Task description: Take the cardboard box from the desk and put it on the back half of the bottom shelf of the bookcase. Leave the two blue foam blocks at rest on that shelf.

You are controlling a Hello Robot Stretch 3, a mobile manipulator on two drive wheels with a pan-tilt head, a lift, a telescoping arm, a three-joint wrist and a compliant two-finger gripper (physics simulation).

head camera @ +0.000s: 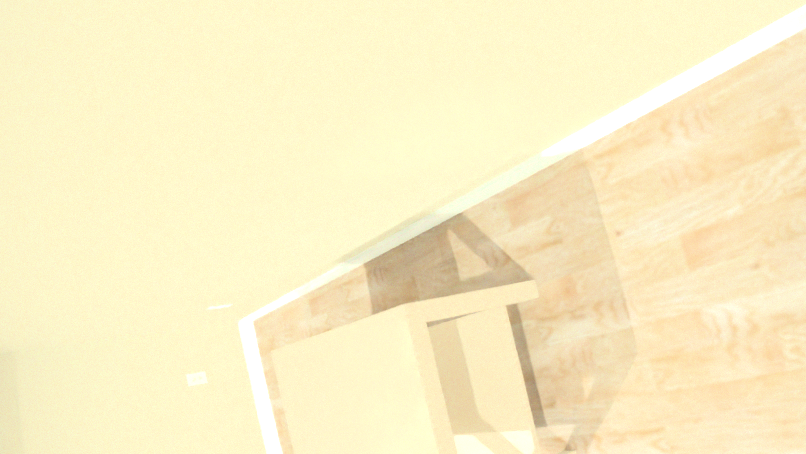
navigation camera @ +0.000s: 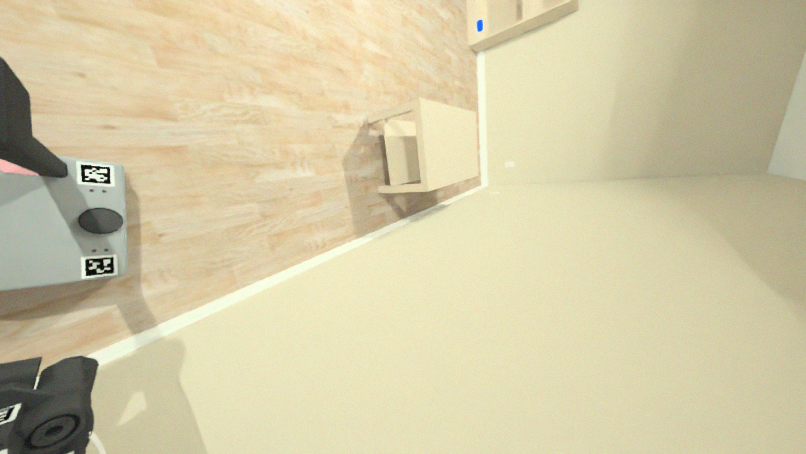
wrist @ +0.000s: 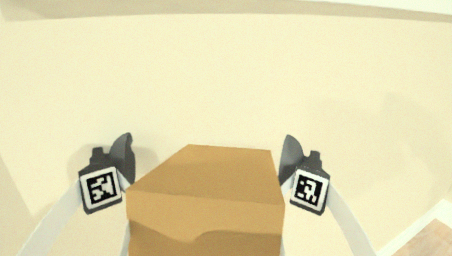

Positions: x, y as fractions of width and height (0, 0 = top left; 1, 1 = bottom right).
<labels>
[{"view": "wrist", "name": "my gripper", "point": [0.47, 0.60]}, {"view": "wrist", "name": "cardboard box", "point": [0.45, 0.76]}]
</labels>
